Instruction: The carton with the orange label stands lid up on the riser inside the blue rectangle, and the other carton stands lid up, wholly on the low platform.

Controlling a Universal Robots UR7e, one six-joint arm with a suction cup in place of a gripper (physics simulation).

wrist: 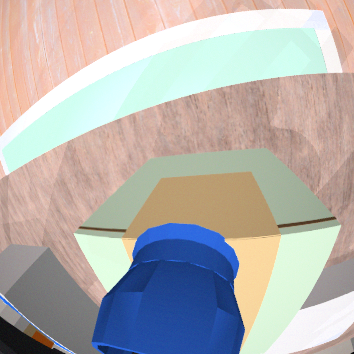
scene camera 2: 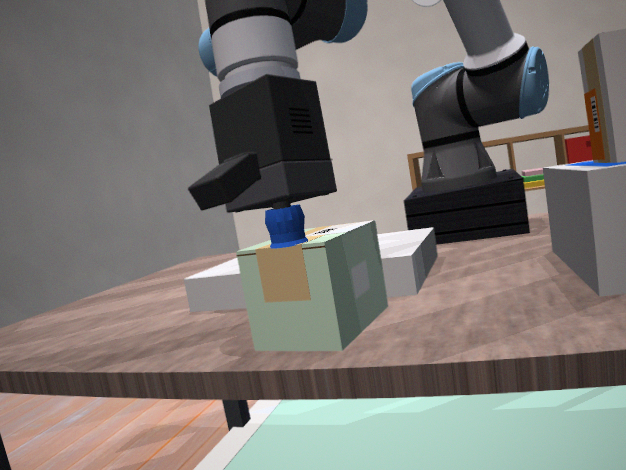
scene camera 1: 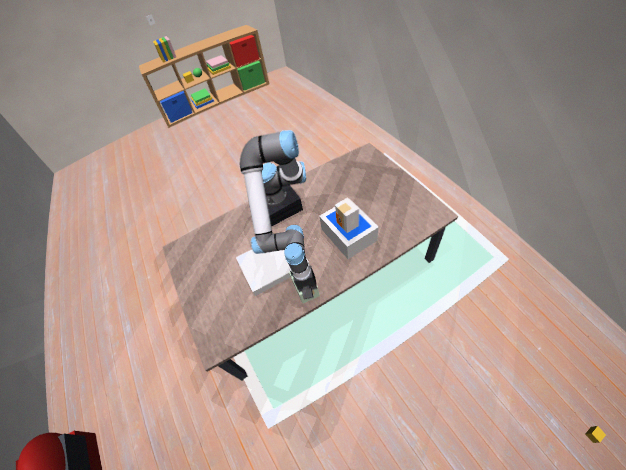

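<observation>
The white carton with the orange label (scene camera 1: 349, 221) (scene camera 2: 614, 96) stands upright, its taped top up, on the blue rectangle (scene camera 1: 350, 236) of the grey-white riser (scene camera 1: 361, 244) (scene camera 2: 571, 217) (wrist: 50, 290). The other carton, pale green with tan tape (scene camera 1: 316, 292) (scene camera 2: 293, 326) (wrist: 305, 285), stands lid up on the table near its front edge, beside the low white platform (scene camera 1: 257, 270) (scene camera 2: 212, 290) (wrist: 332, 312). My blue suction cup (scene camera 2: 288, 244) (wrist: 182, 240) touches the green carton's top near its front edge, over the tape. The cup is hidden in scene camera 1.
The brown table (scene camera 1: 197, 283) (scene camera 2: 480, 328) bears everything. The arm's dark base (scene camera 1: 285, 207) (scene camera 2: 467, 212) stands at the back, between platform and riser. A shelf unit (scene camera 1: 199, 47) stands far behind. A green mat with a white border (scene camera 1: 384, 356) lies on the floor in front.
</observation>
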